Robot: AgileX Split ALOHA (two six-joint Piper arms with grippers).
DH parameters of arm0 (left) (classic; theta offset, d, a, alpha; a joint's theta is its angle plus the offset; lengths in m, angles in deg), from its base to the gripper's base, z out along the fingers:
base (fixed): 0 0 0 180
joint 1: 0 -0.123 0 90
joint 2: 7.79 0 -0.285 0
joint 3: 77.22 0 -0.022 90
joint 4: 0 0.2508 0 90
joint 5: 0 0 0.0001 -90
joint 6: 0 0.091 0 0
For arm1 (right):
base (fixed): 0 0 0 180
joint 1: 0 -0.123 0 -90
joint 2: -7.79 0 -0.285 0
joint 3: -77.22 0 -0.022 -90
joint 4: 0 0.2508 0 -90
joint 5: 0 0 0.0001 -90
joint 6: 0 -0.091 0 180
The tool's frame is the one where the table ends.
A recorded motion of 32 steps. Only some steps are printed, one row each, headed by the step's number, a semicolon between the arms.
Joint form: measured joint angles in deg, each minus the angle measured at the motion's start. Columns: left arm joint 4, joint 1, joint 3, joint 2, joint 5, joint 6; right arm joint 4, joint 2, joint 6, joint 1, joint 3, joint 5.
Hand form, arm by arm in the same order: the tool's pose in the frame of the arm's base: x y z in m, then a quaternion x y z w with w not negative. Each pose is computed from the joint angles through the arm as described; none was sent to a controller.
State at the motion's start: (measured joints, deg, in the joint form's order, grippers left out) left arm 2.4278 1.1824 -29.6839 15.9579 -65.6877 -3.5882; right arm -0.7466 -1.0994 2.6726 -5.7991 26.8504 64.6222
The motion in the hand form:
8: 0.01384 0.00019 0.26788 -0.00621 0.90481 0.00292 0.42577; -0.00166 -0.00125 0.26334 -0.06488 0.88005 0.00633 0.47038
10: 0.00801 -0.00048 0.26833 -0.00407 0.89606 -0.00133 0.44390; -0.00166 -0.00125 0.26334 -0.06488 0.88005 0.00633 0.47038
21: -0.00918 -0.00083 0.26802 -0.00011 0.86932 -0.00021 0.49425; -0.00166 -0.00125 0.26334 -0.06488 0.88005 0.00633 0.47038
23: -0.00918 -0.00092 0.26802 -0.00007 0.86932 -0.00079 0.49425; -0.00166 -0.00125 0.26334 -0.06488 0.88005 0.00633 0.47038
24: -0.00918 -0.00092 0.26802 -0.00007 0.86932 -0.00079 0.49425; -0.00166 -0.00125 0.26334 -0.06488 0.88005 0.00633 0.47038
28: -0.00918 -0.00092 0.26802 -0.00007 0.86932 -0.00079 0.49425; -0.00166 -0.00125 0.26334 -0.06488 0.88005 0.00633 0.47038
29: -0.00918 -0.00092 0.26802 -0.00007 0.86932 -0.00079 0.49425; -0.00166 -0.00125 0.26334 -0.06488 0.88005 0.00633 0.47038
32: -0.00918 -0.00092 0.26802 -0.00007 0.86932 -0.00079 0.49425; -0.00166 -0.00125 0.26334 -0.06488 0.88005 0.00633 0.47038
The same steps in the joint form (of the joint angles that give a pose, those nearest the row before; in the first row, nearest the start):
8: -2.43 -1.97 1.79 -8.02 1.14 3.59; 0.00 0.00 0.00 0.00 0.00 0.00
10: -2.81 -1.71 1.79 -10.33 1.14 3.59; 0.00 0.00 0.00 0.00 0.00 0.00
21: -2.95 -1.71 1.79 -17.04 0.96 4.06; 0.00 0.00 0.00 0.00 0.00 0.00
23: -3.01 -1.71 1.79 -17.04 0.96 4.05; 0.00 0.00 0.00 0.00 0.00 0.00
24: -3.01 -1.71 1.79 -17.04 0.96 4.05; 0.00 0.00 0.00 0.00 0.00 0.00
28: -3.01 -1.71 1.79 -17.04 0.96 4.05; 0.00 0.00 0.00 0.00 0.00 0.00
29: -3.01 -1.71 1.79 -17.04 0.96 4.05; 0.00 0.00 0.00 0.00 0.00 0.00
32: -3.01 -1.71 1.79 -17.04 0.96 4.05; 0.00 0.00 0.00 0.00 0.00 0.00

